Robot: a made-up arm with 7 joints. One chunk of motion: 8 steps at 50 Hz.
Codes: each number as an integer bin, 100 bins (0 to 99) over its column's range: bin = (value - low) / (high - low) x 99, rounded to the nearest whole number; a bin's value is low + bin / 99 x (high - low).
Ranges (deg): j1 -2..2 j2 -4..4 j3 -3..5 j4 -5..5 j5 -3..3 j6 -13..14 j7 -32..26
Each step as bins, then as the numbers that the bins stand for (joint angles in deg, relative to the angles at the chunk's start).
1 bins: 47 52 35 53 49 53 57
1 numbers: -0.10 0.20 -0.17 0.35 -0.03 1.45 1.39
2 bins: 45 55 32 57 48 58 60
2 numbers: -0.18 0.44 -0.41 0.76 -0.09 2.82 3.15
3 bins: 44 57 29 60 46 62 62
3 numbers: -0.22 0.61 -0.66 1.06 -0.21 3.91 4.32
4 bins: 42 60 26 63 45 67 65
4 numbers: -0.30 0.85 -0.90 1.36 -0.27 5.27 6.08
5 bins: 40 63 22 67 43 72 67
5 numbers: -0.38 1.09 -1.22 1.77 -0.39 6.64 7.25
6 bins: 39 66 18 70 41 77 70
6 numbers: -0.42 1.33 -1.55 2.07 -0.52 8.00 9.01
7 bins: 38 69 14 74 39 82 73
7 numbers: -0.46 1.58 -1.87 2.47 -0.64 9.36 10.77
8 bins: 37 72 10 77 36 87 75
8 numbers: -0.51 1.82 -2.19 2.78 -0.82 10.73 11.94
